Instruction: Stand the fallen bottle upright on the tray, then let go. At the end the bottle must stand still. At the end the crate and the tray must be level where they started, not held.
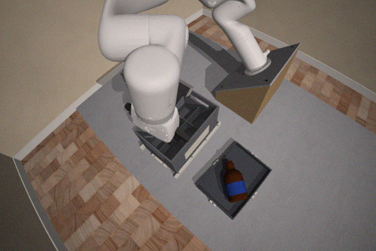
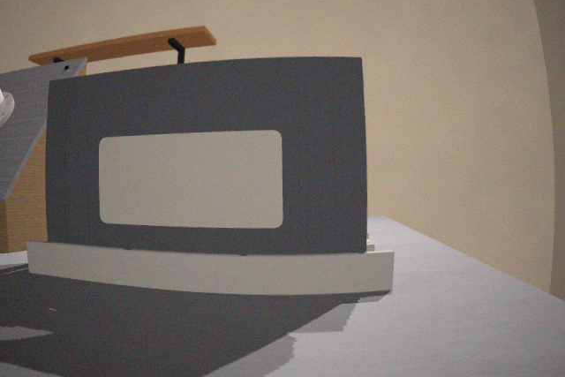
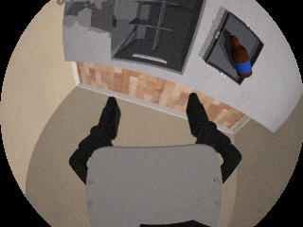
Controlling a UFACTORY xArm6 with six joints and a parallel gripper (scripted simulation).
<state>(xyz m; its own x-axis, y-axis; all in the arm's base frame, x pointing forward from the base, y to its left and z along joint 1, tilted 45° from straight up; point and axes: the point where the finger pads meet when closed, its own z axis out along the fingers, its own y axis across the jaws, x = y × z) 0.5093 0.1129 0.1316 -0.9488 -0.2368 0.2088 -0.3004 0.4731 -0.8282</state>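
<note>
My gripper is now 110 mm past the bottle, 230 mm to the right of it and 280 mm above it. From my hand the other things lie so: dark tray 130 mm behind, 230 mm to the left, 310 mm below; dark crate 110 mm behind, 60 mm to the right, 240 mm below.
</note>
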